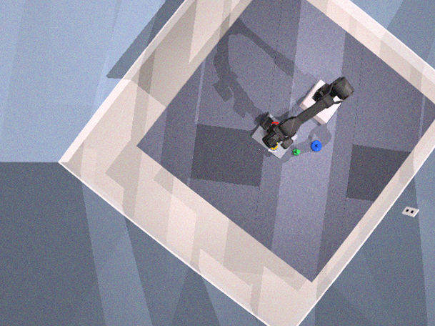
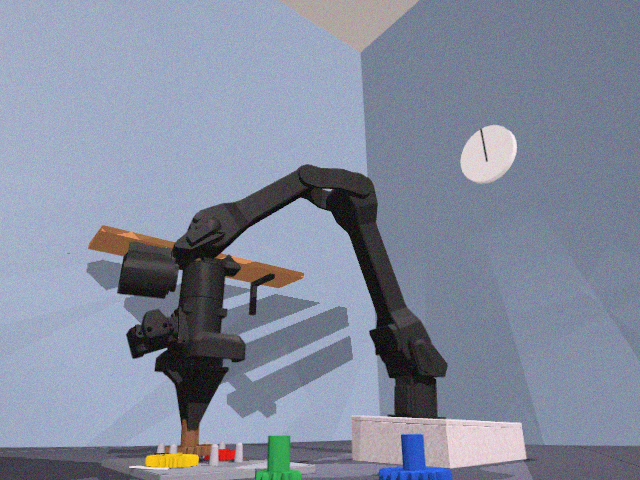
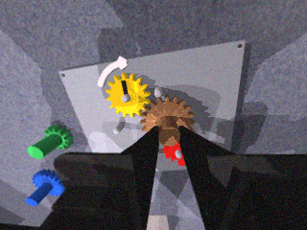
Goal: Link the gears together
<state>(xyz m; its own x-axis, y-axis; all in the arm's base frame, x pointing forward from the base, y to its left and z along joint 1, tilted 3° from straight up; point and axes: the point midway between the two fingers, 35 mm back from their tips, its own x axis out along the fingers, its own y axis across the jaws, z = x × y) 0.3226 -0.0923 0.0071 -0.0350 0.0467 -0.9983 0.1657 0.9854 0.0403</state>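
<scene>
Right now my gripper tip is 1 cm above the brown gear. The rest, counted from my gripper tip: green gear: 17 cm to the left, 3 cm below, 1 cm behind; red gear: 5 cm behind, 3 cm below, 1 cm to the right; yellow gear: 4 cm to the left, 4 cm ahead, 3 cm below.
</scene>
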